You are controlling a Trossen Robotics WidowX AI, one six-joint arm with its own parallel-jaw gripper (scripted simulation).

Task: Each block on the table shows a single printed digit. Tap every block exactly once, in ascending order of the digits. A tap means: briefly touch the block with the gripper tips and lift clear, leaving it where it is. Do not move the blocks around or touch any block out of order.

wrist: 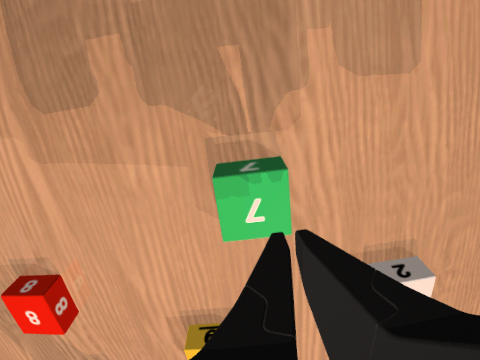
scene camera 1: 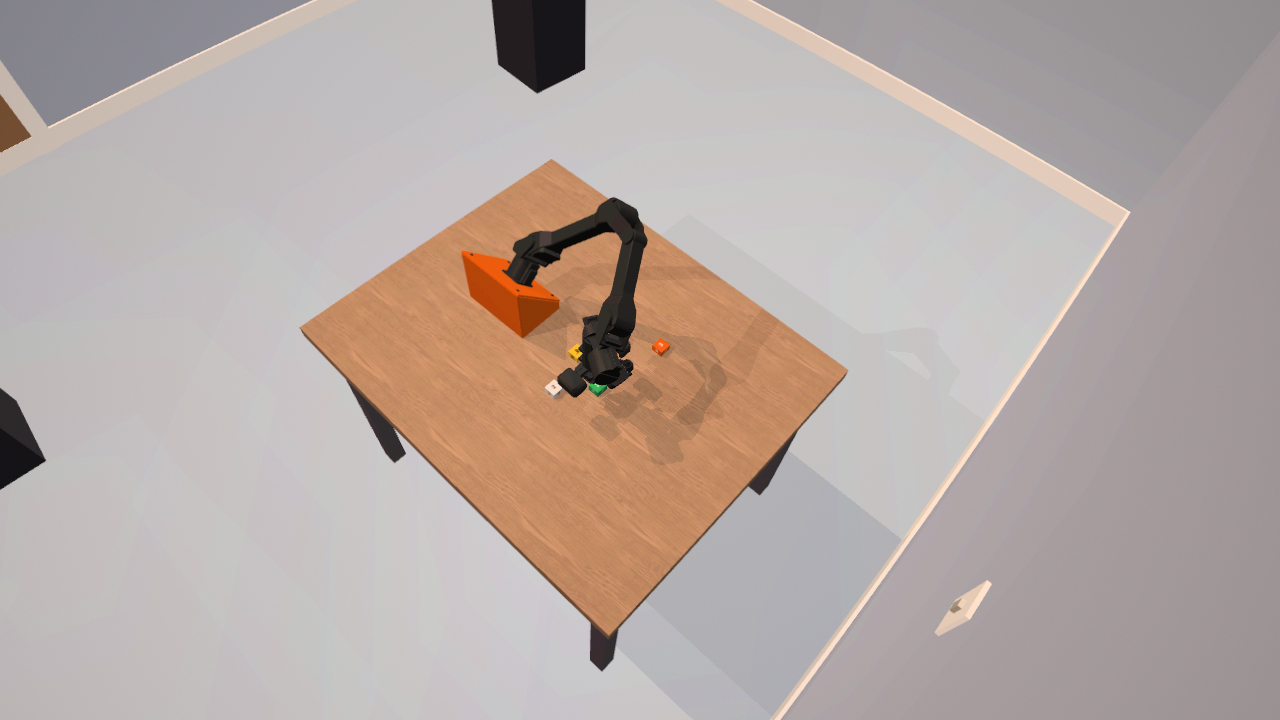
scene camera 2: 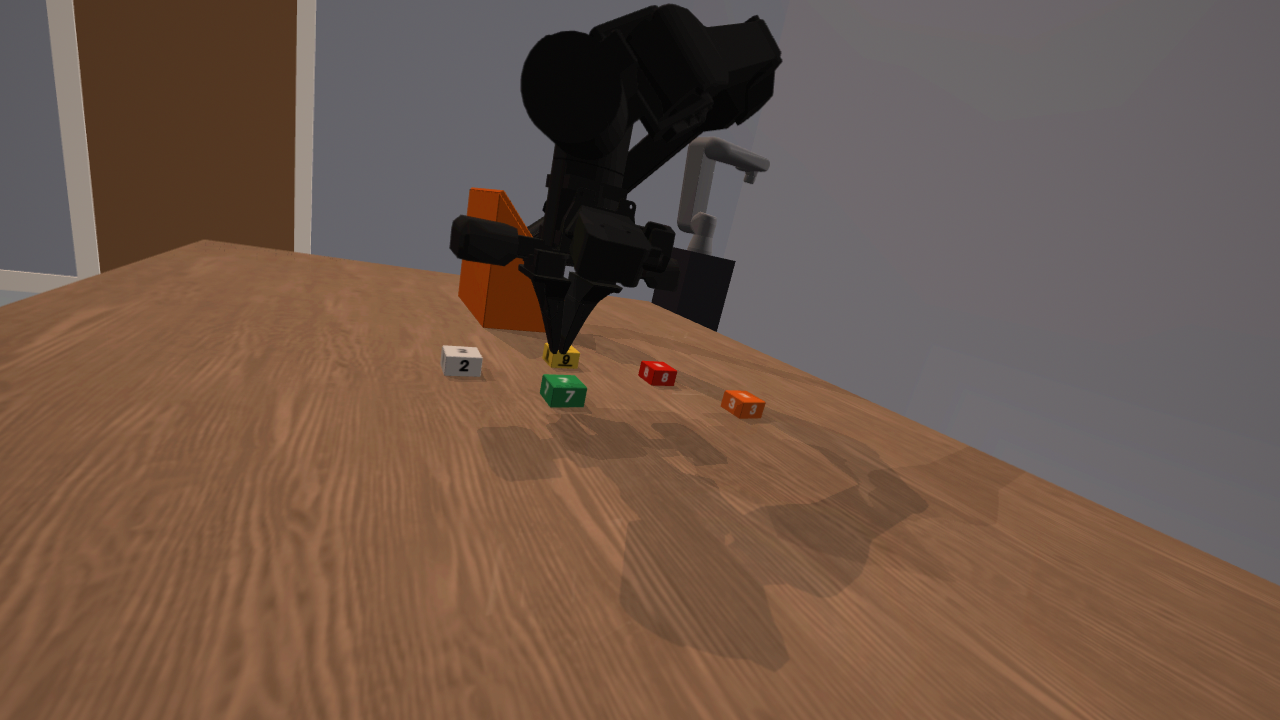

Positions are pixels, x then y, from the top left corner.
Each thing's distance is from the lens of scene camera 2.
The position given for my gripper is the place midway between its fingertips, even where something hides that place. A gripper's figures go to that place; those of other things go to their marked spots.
my gripper (scene camera 2: 557, 352): 40 cm
green block marked 7 (scene camera 2: 557, 390): 39 cm
orange block marked 3 (scene camera 2: 742, 404): 48 cm
red block marked 8 (scene camera 2: 655, 373): 51 cm
white block marked 2 (scene camera 2: 455, 360): 44 cm
The marked spots on the green block marked 7 and the red block marked 8 are 15 cm apart.
